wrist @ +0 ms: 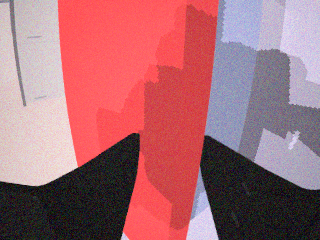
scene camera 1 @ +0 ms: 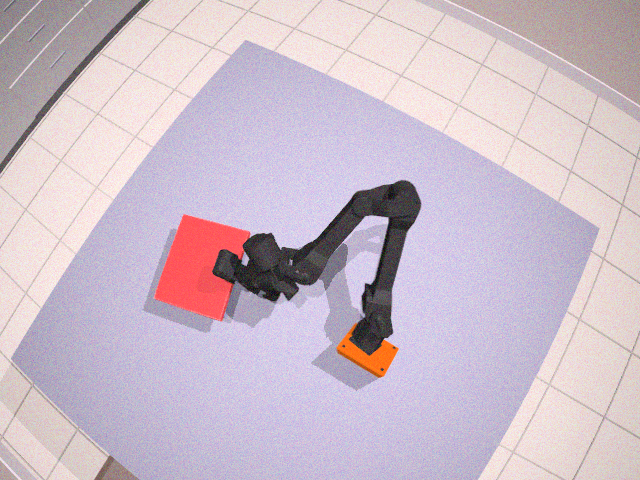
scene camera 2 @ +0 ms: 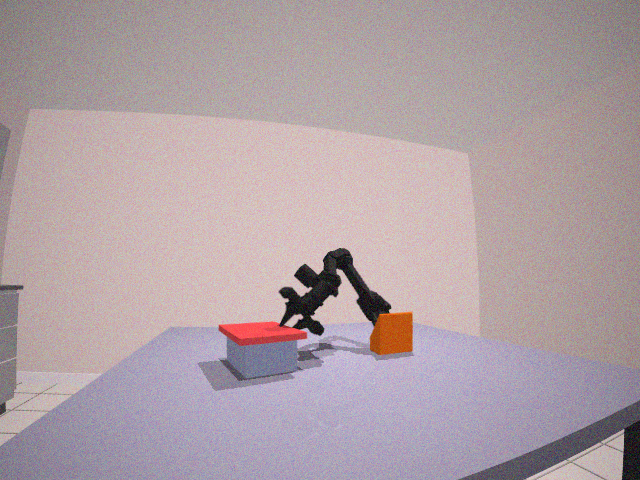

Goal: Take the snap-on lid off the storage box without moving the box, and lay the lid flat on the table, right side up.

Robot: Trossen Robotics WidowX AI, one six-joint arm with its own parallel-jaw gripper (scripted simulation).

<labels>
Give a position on a red lid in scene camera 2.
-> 253, 333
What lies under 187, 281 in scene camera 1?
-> A red lid.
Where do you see a grey-blue storage box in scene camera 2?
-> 259, 360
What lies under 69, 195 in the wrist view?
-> My gripper.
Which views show my gripper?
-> The wrist view, scene camera 1 and scene camera 2: all of them.
</labels>
